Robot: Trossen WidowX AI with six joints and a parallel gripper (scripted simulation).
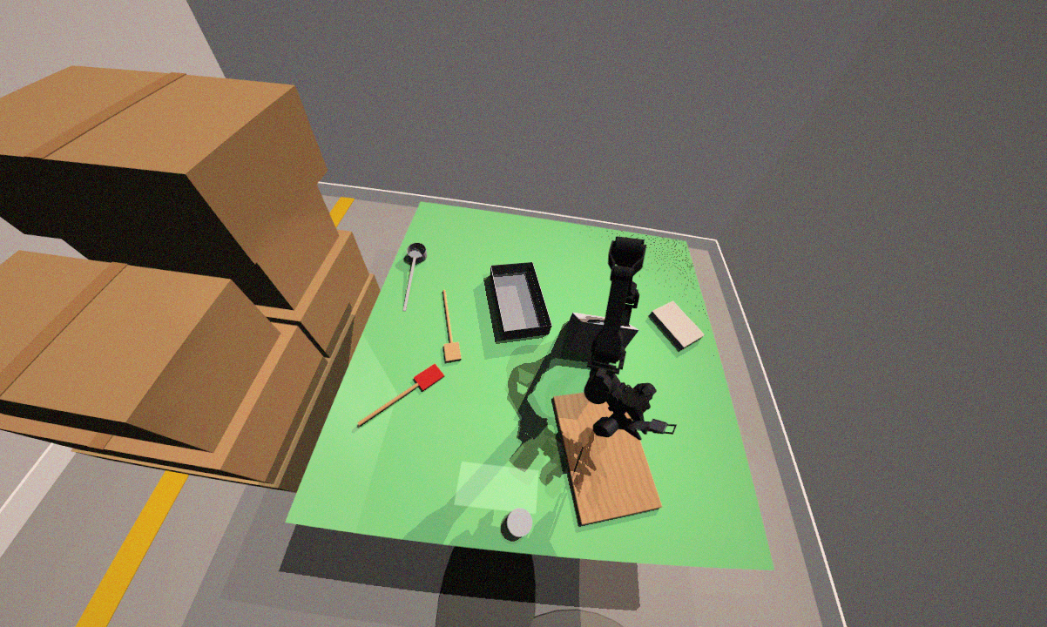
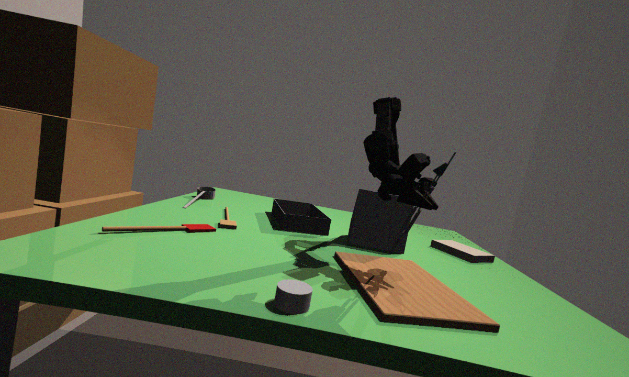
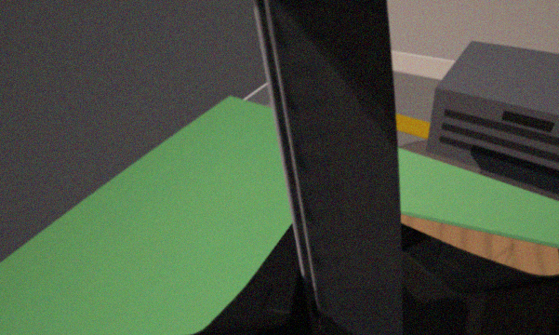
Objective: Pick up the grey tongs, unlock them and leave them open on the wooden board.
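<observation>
My gripper tip is 40 mm short of the wooden board and 190 mm above it. The rest, counted from my gripper tip: roasting tin (390 mm ahead, 480 mm to the right, 170 mm below); red spatula (660 mm ahead, 60 mm to the right, 190 mm below); flat block (240 mm behind, 520 mm to the right, 190 mm below).
</observation>
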